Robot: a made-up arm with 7 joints.
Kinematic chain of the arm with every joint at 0, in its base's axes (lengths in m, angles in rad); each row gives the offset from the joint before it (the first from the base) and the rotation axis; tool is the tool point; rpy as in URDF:
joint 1: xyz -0.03 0 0.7 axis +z
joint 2: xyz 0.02 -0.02 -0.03 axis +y
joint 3: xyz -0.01 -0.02 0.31 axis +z
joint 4: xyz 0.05 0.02 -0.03 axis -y
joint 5: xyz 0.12 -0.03 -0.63 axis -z
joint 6: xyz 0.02 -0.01 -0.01 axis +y
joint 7: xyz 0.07 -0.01 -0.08 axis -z
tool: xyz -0.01 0 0.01 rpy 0.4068 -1.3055 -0.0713
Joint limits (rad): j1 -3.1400..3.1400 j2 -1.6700..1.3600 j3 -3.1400..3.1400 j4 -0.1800..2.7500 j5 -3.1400..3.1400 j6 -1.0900..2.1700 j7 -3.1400..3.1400
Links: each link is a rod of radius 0.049 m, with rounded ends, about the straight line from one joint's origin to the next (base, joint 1, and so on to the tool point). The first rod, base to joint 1, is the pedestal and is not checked.
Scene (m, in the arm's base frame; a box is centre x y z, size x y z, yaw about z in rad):
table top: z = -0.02
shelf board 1: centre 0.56 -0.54 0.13 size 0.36 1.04 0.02 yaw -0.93
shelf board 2: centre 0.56 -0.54 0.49 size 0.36 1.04 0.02 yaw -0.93
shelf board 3: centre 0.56 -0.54 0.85 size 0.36 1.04 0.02 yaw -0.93
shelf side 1: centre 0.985 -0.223 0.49 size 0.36 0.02 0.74 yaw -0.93
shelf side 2: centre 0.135 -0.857 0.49 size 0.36 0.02 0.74 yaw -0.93
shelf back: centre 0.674 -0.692 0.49 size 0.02 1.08 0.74 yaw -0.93
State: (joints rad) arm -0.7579 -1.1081 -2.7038 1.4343 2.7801 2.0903 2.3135
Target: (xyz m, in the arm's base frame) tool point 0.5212 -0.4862 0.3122
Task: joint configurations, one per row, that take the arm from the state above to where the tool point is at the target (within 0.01 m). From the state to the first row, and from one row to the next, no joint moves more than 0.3 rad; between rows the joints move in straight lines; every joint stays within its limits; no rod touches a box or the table.
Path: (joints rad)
1: -0.5242 -1.2486 -2.6099 1.2097 2.8223 2.0514 2.3114
2: -0.2904 -1.3891 -2.5160 0.9851 2.8645 2.0125 2.3092
3: -0.0567 -1.5295 -2.4220 0.7605 2.9067 1.9736 2.3071
4: 0.1771 -1.6700 -2.3281 0.5360 2.9489 1.9347 2.3049
5: 0.4437 -1.6700 -2.2369 0.7417 2.8871 1.8580 2.3235
6: 0.7102 -1.6700 -2.1457 0.9475 2.8252 1.7814 2.3420
7: 0.9768 -1.6700 -2.0545 1.1533 2.7634 1.7047 2.3606

